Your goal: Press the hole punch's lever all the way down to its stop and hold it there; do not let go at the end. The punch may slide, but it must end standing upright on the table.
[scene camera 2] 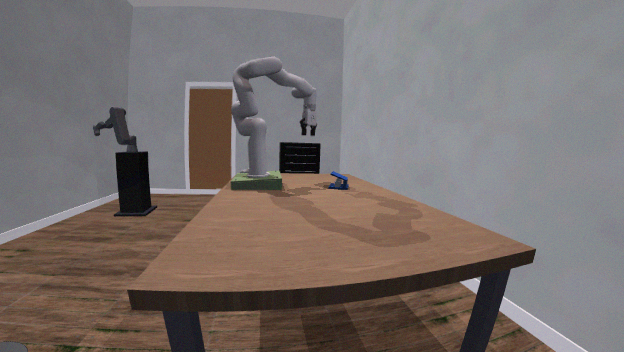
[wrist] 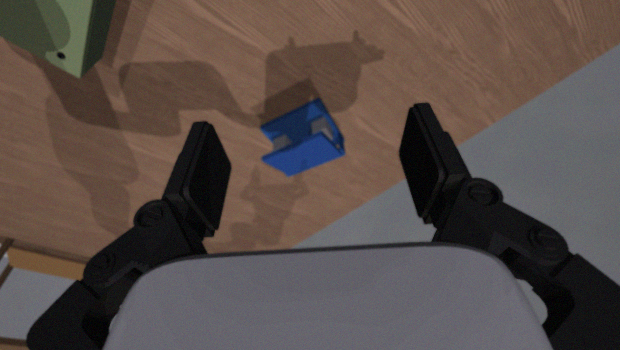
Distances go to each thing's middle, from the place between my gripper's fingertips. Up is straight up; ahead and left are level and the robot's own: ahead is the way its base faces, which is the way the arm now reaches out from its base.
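I find the blue hole punch (wrist: 312, 117) 250 mm below my hand, 130 mm ahead of it and 200 mm to the right of it. The lever (wrist: 316, 149) is likewise 130 mm ahead of my hand and 200 mm to the right of it, and I see it 230 mm below my hand.
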